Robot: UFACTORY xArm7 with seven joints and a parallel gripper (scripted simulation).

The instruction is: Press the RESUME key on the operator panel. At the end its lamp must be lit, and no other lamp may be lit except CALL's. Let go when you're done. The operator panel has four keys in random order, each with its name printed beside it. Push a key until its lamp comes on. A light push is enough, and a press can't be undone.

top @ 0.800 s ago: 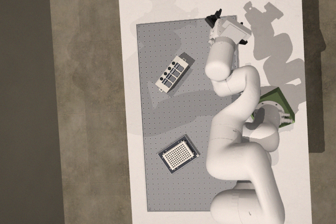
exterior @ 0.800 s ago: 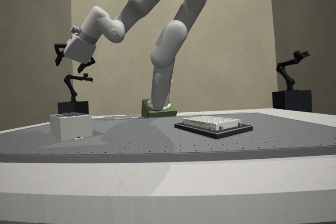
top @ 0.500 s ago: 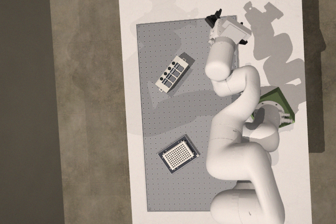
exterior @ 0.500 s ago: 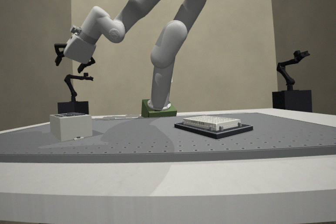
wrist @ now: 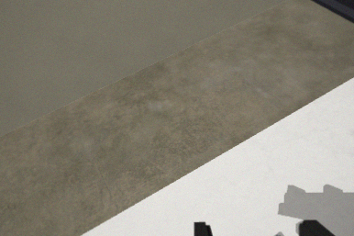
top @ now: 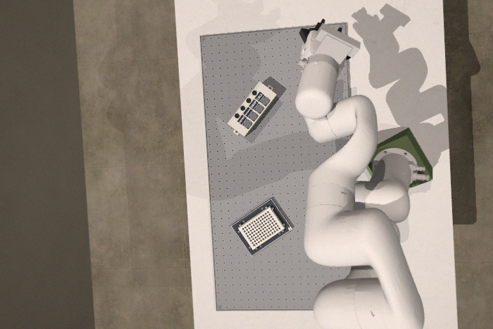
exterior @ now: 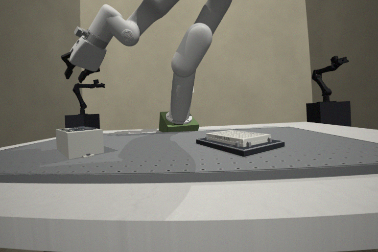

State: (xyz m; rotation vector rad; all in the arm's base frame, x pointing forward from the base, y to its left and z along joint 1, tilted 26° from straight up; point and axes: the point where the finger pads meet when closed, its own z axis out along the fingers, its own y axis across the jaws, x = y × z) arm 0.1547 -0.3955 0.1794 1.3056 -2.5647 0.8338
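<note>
Right now the operator panel is 18 cm ahead of my hand, 20 cm to the left of it and 20 cm below it.
</note>
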